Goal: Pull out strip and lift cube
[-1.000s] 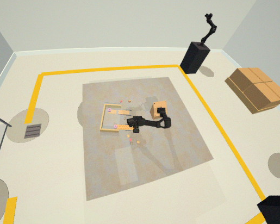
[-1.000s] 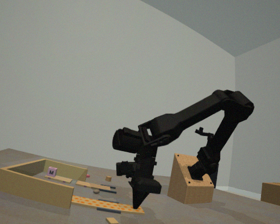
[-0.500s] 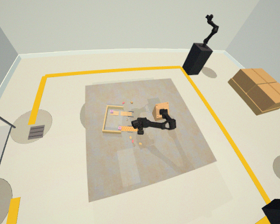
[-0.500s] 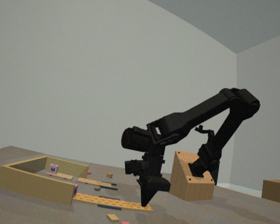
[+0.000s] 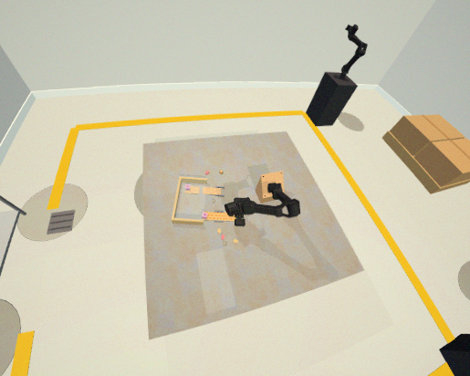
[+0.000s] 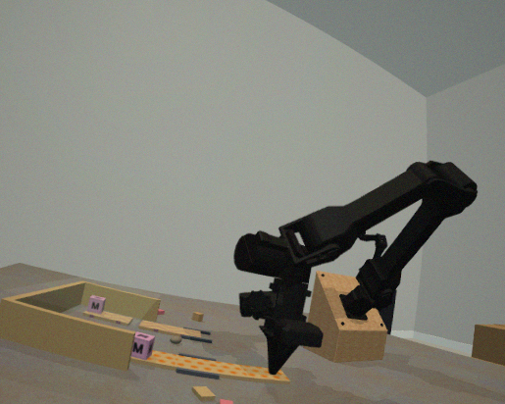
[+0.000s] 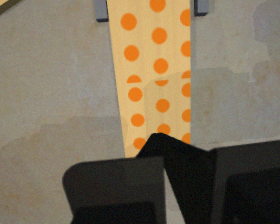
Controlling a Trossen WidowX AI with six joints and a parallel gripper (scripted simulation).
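The orange dotted strip lies 100 mm ahead of my gripper tip and 20 mm to the right of it.
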